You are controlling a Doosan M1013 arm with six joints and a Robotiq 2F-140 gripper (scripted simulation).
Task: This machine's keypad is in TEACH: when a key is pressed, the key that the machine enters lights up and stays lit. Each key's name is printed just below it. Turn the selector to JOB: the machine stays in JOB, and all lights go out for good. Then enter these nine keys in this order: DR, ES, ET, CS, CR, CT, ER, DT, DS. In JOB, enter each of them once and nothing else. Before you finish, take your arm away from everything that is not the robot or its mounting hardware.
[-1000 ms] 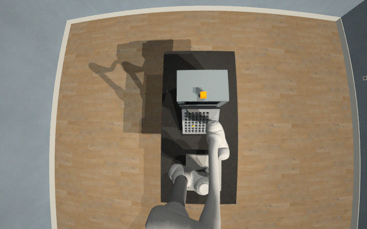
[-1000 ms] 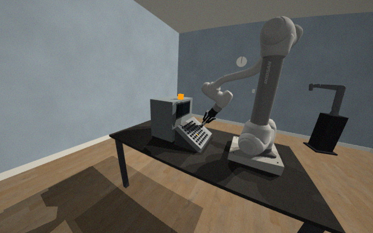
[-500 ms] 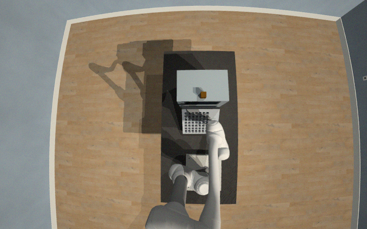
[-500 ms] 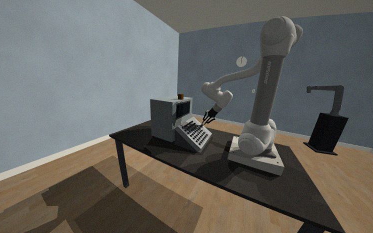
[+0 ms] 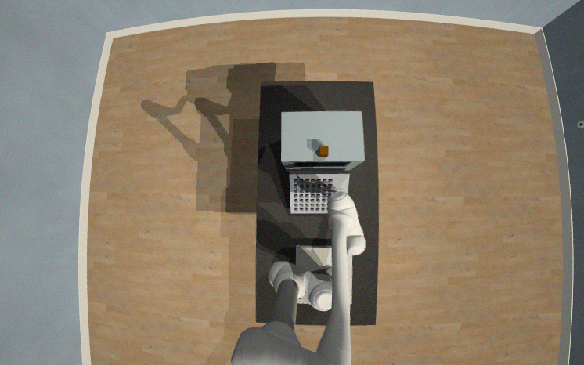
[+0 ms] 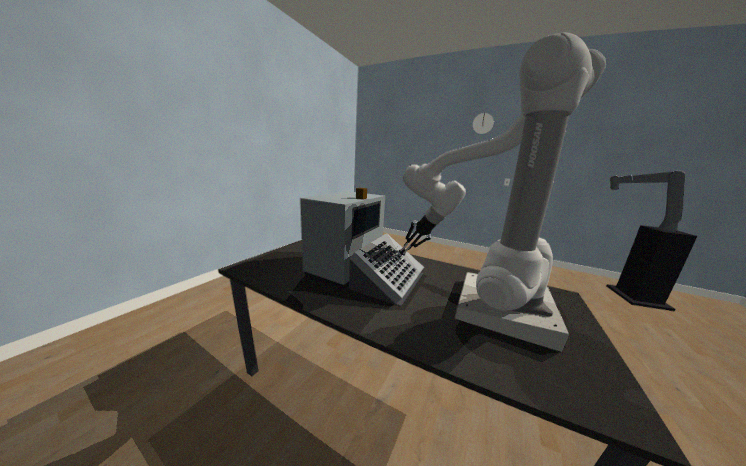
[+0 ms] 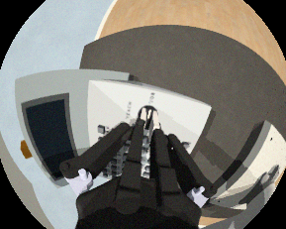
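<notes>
Right now my hand is 10 mm short of the black selector knob, 10 mm to the left of it and 20 mm above it. From my hand the other things lie so: sloped keypad: 60 mm ahead, 100 mm to the left, 70 mm below; key: 20 mm ahead, 190 mm to the left, 50 mm below.
</notes>
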